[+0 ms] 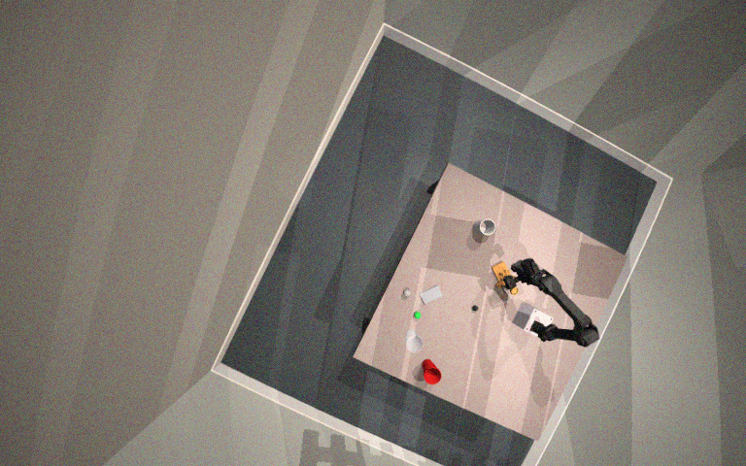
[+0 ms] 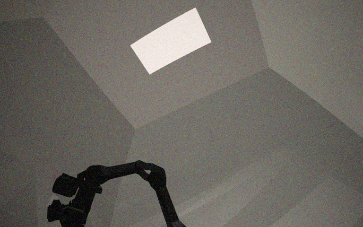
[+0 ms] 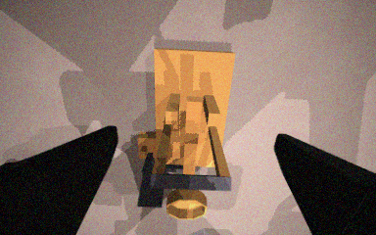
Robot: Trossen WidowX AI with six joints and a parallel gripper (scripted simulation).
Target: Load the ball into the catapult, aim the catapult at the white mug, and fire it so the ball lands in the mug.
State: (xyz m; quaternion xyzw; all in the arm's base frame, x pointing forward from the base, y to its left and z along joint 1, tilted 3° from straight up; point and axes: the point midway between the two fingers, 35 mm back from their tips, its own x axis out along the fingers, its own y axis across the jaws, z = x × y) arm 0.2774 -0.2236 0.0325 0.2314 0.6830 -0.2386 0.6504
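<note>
Right now my gripper tip is 27 cm to the right of the dark ball, 11 cm above it and 5 cm short of it. Round my gripper tip: orange wooden catapult: 7 cm below, 6 cm to the left, 5 cm behind; then catapult frame: 4 cm below, 4 cm behind, 3 cm to the left; then white mug: 22 cm ahead, 18 cm to the right, 9 cm below.
</note>
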